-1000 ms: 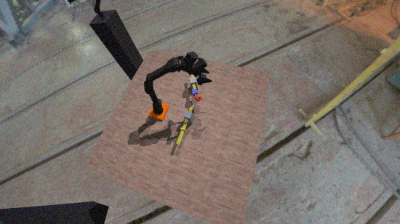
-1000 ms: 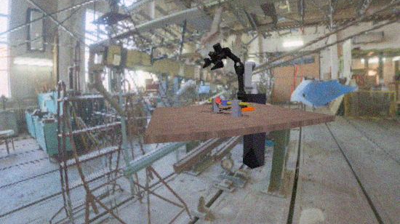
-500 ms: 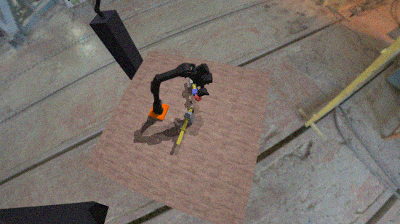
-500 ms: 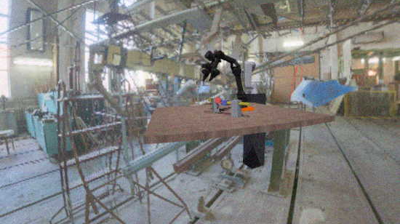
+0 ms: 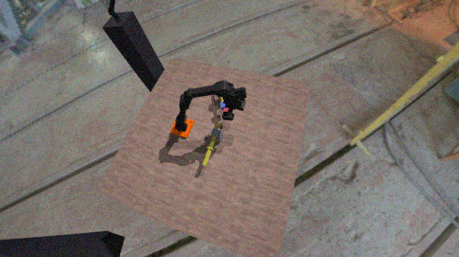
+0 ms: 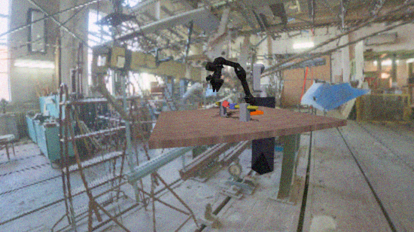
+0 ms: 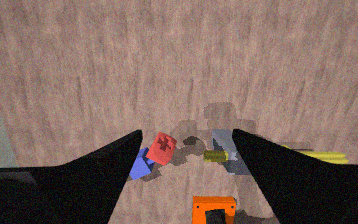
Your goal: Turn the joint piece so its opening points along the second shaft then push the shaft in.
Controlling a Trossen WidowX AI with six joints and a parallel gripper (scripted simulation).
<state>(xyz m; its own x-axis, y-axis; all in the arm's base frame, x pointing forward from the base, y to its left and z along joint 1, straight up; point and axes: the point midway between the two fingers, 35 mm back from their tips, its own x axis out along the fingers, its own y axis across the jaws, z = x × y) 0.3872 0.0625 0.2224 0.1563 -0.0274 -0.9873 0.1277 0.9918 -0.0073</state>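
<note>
Now: gripper tip 7 cm past the red joint piece, 5 cm to the right of it and 10 cm above it.
</note>
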